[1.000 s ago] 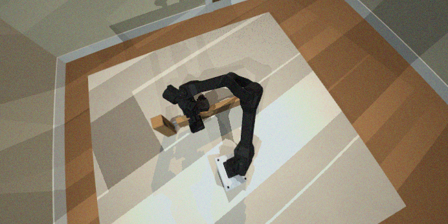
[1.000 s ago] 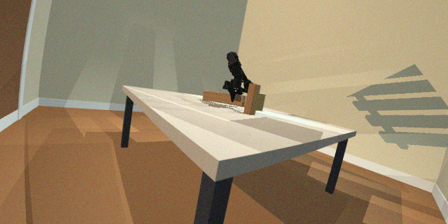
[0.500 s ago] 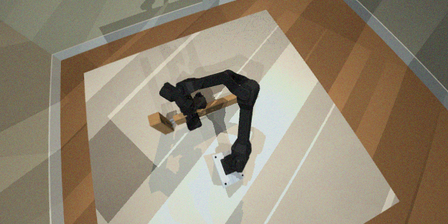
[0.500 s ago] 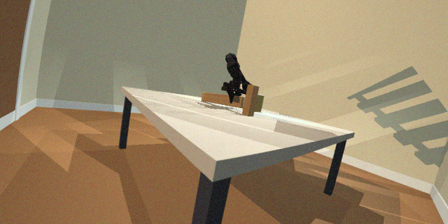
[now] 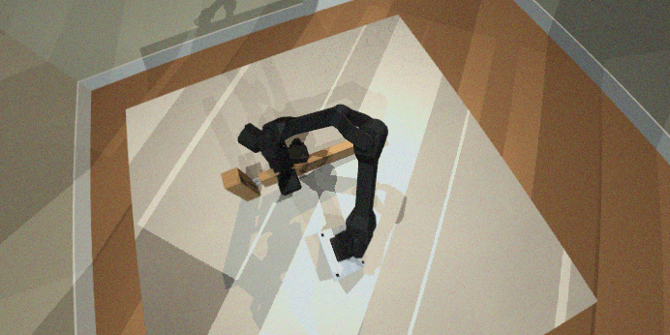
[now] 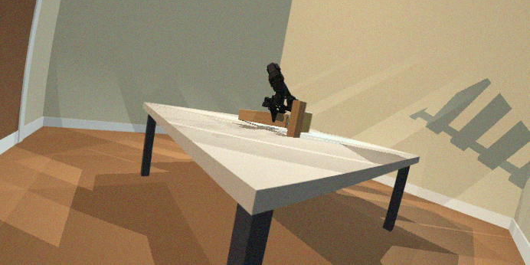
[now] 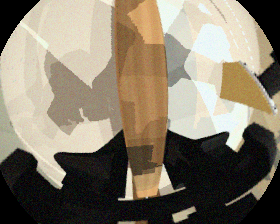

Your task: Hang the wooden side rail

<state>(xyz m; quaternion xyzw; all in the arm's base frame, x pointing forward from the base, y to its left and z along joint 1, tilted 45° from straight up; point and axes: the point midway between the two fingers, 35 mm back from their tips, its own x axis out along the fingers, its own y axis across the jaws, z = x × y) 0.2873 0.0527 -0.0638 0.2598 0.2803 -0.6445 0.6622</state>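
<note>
My gripper tip is now 14 cm to the right of the headboard post, 4 cm below it and 1 cm past it.
</note>
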